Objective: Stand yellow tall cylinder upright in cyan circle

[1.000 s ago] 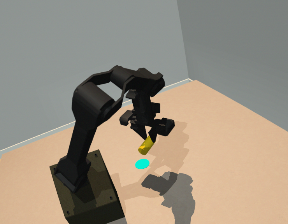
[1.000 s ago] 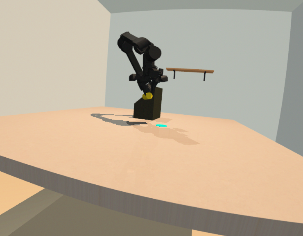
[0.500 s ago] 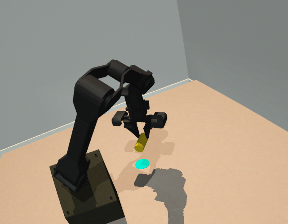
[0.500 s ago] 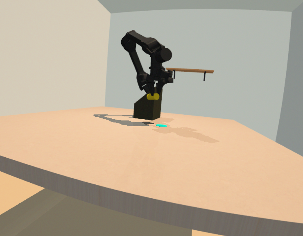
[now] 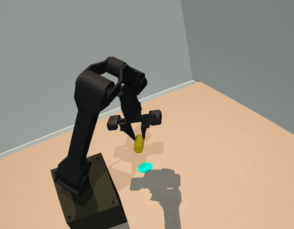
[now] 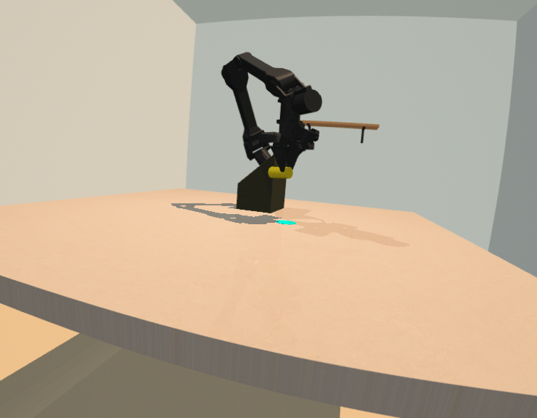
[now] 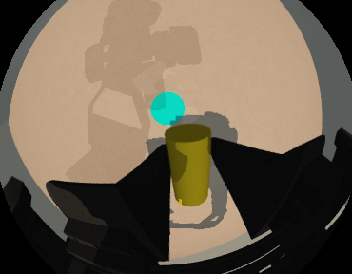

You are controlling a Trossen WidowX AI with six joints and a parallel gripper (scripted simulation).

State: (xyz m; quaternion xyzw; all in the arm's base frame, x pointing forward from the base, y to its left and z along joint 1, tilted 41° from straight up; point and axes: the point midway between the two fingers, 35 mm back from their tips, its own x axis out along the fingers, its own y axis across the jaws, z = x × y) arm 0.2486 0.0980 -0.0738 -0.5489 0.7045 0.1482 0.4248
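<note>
My gripper tip is 15 cm above the cyan circle, 1 cm to the right of it and 1 cm past it. From my gripper tip the other things lie so: yellow tall cylinder 2 cm to the right, 1 cm behind.
</note>
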